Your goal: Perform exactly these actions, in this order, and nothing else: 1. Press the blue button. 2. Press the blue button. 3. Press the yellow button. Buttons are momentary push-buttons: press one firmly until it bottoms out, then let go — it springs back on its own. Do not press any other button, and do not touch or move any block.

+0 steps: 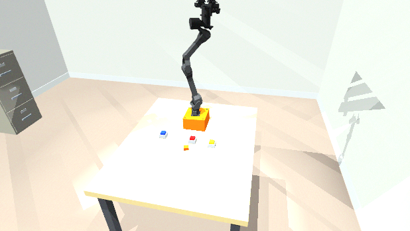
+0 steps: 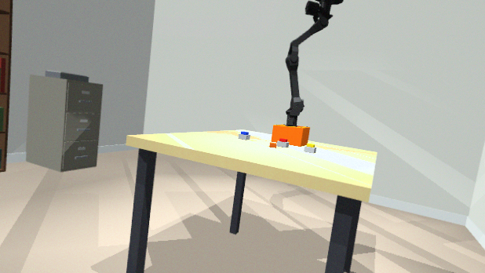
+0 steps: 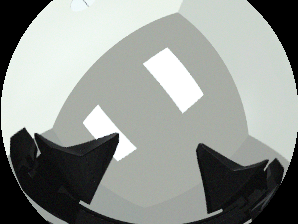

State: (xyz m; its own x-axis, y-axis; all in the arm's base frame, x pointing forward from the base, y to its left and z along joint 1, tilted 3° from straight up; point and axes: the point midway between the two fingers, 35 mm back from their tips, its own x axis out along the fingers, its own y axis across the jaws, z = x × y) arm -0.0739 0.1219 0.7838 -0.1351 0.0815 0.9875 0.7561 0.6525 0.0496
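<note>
My gripper tip is now 89 cm above the blue button, 30 cm to the left of it and 25 cm short of it. From my gripper tip the other things lie so: red button (89 cm below, 29 cm ahead, 8 cm to the right); small orange block (91 cm below, 37 cm ahead, 11 cm to the right); yellow button (89 cm below, 32 cm ahead, 6 cm to the left).
</note>
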